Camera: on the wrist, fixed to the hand. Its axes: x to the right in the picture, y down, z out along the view.
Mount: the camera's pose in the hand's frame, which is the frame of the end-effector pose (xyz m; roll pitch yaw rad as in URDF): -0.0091 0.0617 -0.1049 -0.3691 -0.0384 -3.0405
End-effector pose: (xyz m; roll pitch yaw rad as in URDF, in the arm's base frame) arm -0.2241 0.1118 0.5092 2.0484 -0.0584 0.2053
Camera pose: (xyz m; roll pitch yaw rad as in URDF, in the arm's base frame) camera -0.2521 0.1722 0.6115 -2.4169 0.1658 -2.9487
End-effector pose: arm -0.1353 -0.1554 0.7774 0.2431 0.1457 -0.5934
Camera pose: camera -0.1056 -0.0727 0.6927 -0.6267 -0.1578 2.6569
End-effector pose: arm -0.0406 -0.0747 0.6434 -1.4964 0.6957 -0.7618
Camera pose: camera -0.1468 -0.1116 0.5960 1.1593 -0.7989 2.3356
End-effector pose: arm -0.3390 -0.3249 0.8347 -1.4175 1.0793 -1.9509
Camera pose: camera -0.3997 -0.2229 0.8064 1.1046 -1.1844 1.1308
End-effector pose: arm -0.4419 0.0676 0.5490 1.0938 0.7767 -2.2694
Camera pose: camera -0.3477 -0.0092 0.5601 -1.5321 -0.7017 0.9777
